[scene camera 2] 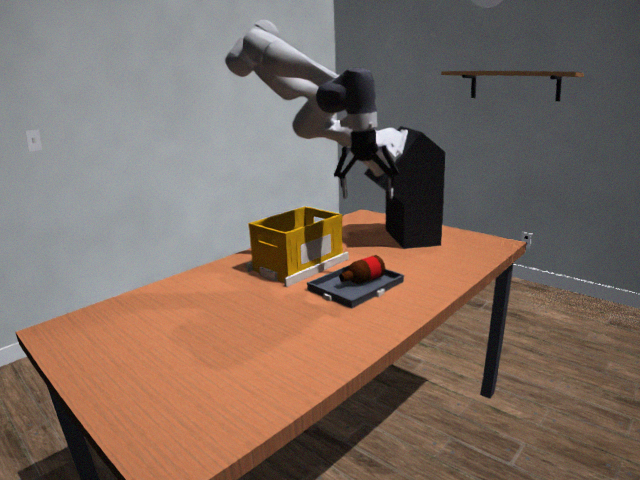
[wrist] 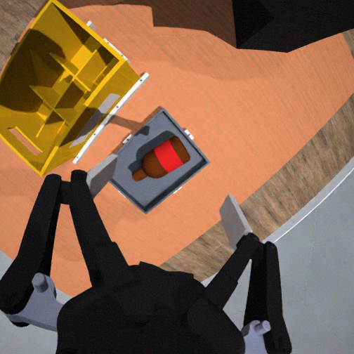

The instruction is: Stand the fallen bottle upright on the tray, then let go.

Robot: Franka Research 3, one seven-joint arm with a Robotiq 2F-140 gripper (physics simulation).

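A brown bottle with a red label (scene camera 2: 370, 268) (wrist: 169, 156) lies on its side in the dark grey tray (scene camera 2: 352, 301) (wrist: 145, 200). In the wrist view its neck points to the lower left and its base to the upper right. In the scene view its neck points left, towards the crate side. My gripper (scene camera 2: 367, 193) (wrist: 171, 184) is open and empty, with its fingers wide apart. It hangs high above the table, well above the bottle and touching nothing.
A yellow crate (scene camera 2: 268, 251) (wrist: 102, 87) with inner dividers stands beside the tray, with a white strip (scene camera 2: 316, 269) (wrist: 120, 106) along its near side. The black robot base (scene camera 2: 421, 191) stands at the back of the wooden table (scene camera 2: 217, 330). A wall shelf (scene camera 2: 511, 73) is at the right.
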